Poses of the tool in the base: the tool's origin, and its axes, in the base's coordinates. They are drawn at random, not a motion.
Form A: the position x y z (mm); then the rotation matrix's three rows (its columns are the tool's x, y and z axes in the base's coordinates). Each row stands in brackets.
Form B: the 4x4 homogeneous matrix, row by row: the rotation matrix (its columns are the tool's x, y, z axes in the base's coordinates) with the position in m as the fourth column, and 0 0 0 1 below. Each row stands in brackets. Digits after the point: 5 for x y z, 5 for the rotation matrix.
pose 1, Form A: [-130.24, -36.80, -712.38], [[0.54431, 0.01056, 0.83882], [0.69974, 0.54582, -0.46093], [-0.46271, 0.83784, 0.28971]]
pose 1, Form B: [[0.54431, 0.01056, 0.83882, -0.13024], [0.69974, 0.54582, -0.46093, -0.03680], [-0.46271, 0.83784, 0.28971, -0.71238], [0, 0, 0, 1]]
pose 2, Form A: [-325.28, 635.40, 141.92], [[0.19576, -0.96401, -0.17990], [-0.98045, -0.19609, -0.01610], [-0.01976, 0.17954, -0.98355]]
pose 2, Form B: [[0.19576, -0.96401, -0.17990, -0.32528], [-0.98045, -0.19609, -0.01610, 0.63540], [-0.01976, 0.17954, -0.98355, 0.14192], [0, 0, 0, 1]]
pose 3, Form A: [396.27, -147.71, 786.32], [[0.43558, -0.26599, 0.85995], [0.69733, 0.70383, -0.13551], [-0.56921, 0.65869, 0.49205]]
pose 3, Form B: [[0.43558, -0.26599, 0.85995, 0.39627], [0.69733, 0.70383, -0.13551, -0.14771], [-0.56921, 0.65869, 0.49205, 0.78632], [0, 0, 0, 1]]
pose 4, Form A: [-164.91, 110.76, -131.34], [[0.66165, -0.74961, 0.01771], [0.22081, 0.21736, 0.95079], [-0.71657, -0.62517, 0.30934]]
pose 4, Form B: [[0.66165, -0.74961, 0.01771, -0.16491], [0.22081, 0.21736, 0.95079, 0.11076], [-0.71657, -0.62517, 0.30934, -0.13134], [0, 0, 0, 1]]
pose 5, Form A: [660.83, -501.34, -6.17], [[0.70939, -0.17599, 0.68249], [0.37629, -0.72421, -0.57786], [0.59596, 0.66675, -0.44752]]
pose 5, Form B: [[0.70939, -0.17599, 0.68249, 0.66083], [0.37629, -0.72421, -0.57786, -0.50134], [0.59596, 0.66675, -0.44752, -0.00617], [0, 0, 0, 1]]
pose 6, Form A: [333.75, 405.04, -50.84], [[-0.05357, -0.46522, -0.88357], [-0.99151, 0.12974, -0.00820], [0.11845, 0.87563, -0.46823]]
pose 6, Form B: [[-0.05357, -0.46522, -0.88357, 0.33375], [-0.99151, 0.12974, -0.00820, 0.40504], [0.11845, 0.87563, -0.46823, -0.05084], [0, 0, 0, 1]]
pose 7, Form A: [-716.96, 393.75, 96.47], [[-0.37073, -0.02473, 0.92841], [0.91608, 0.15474, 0.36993], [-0.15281, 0.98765, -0.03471]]
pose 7, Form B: [[-0.37073, -0.02473, 0.92841, -0.71696], [0.91608, 0.15474, 0.36993, 0.39375], [-0.15281, 0.98765, -0.03471, 0.09647], [0, 0, 0, 1]]
